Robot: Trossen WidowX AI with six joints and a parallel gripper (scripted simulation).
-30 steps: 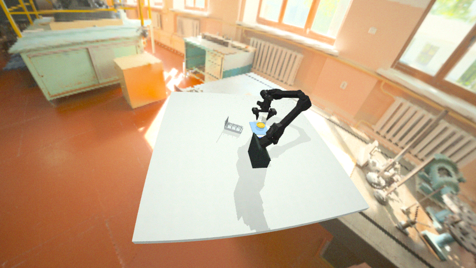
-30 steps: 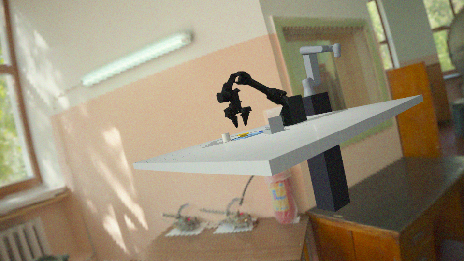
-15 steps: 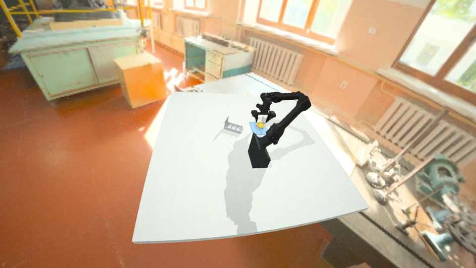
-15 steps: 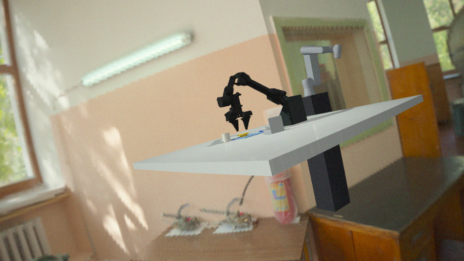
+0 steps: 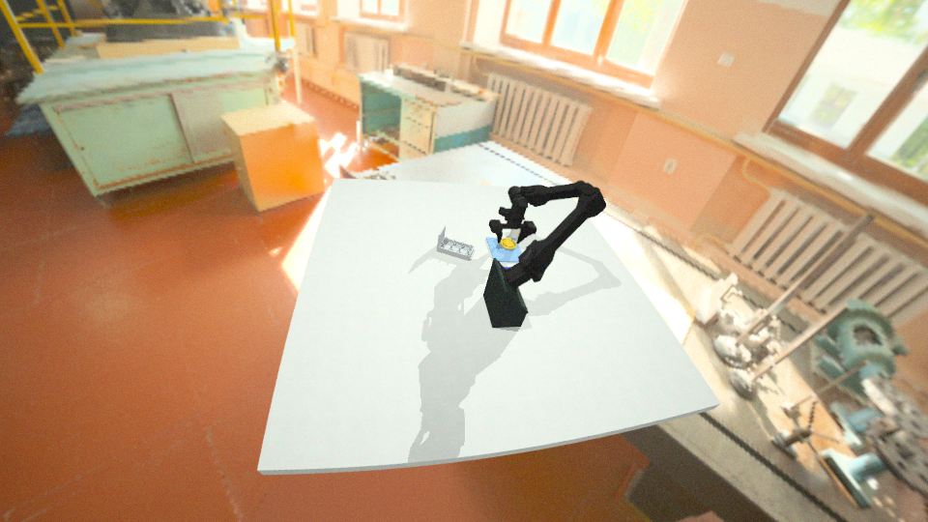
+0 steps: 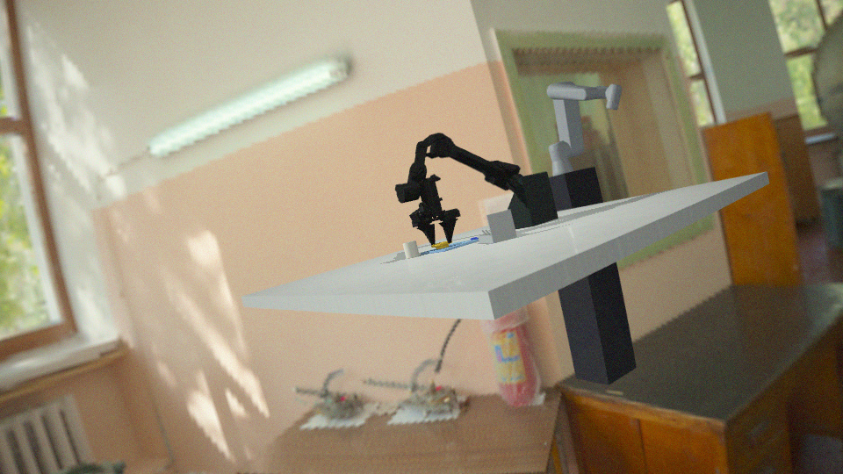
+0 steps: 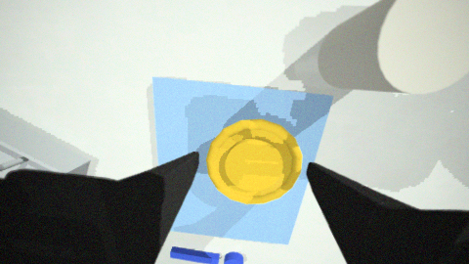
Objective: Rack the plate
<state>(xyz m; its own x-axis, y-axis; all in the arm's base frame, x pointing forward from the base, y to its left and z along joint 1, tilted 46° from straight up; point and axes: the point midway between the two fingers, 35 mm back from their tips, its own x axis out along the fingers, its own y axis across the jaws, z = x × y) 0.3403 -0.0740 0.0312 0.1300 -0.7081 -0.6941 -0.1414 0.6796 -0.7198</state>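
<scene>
The yellow plate lies right at my gripper tip. From my gripper tip the other things lie so: blue utensil (14 cm behind, 1 cm to the left, 1 cm below); blue mat (2 cm behind, 1 cm to the left, 1 cm below); white cup (9 cm ahead, 5 cm to the right, 1 cm above).
</scene>
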